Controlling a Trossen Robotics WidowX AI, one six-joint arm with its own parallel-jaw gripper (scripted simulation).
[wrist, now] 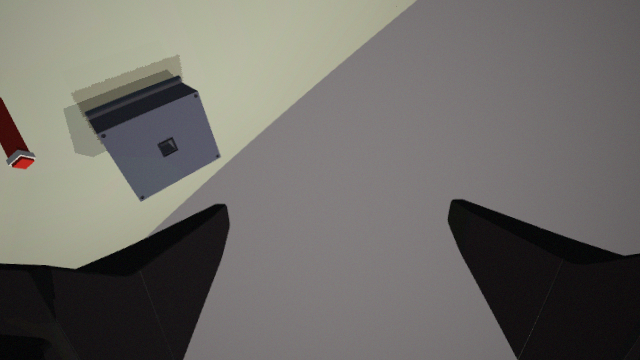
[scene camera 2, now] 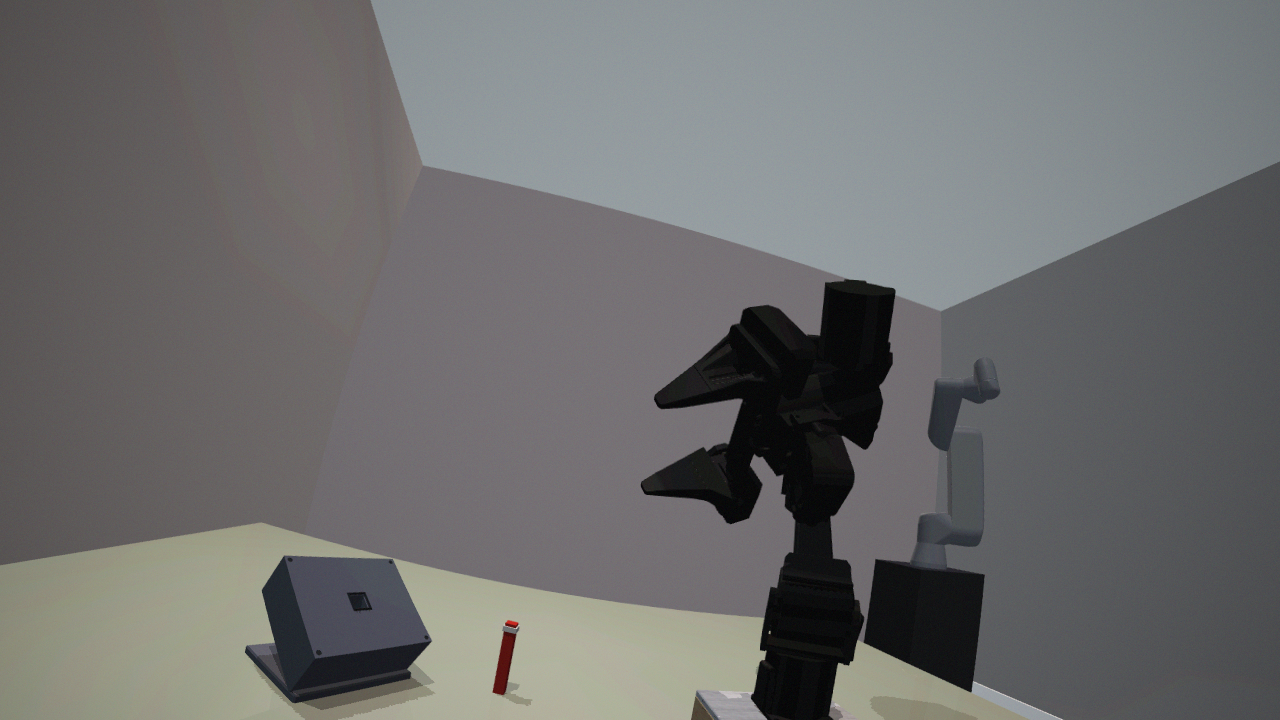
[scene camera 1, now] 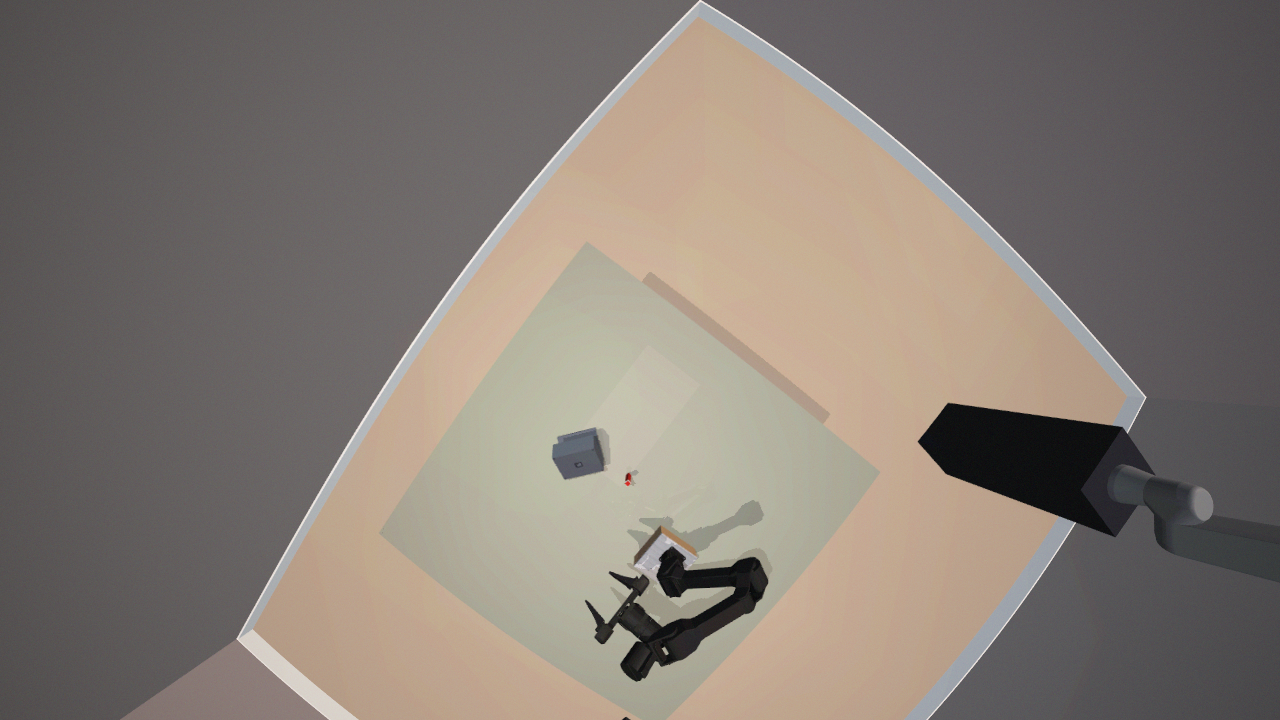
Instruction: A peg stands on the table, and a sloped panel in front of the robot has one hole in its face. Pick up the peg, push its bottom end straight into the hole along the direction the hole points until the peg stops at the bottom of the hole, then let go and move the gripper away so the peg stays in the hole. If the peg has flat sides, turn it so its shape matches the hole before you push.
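Note:
The gripper [scene camera 2: 648, 449] is open and holds nothing; it is visible at [wrist: 339, 212] and [scene camera 1: 597, 586] as well. A grey sloped panel [scene camera 2: 306, 600] is present, visible also at [wrist: 133, 131] and [scene camera 1: 566, 454].

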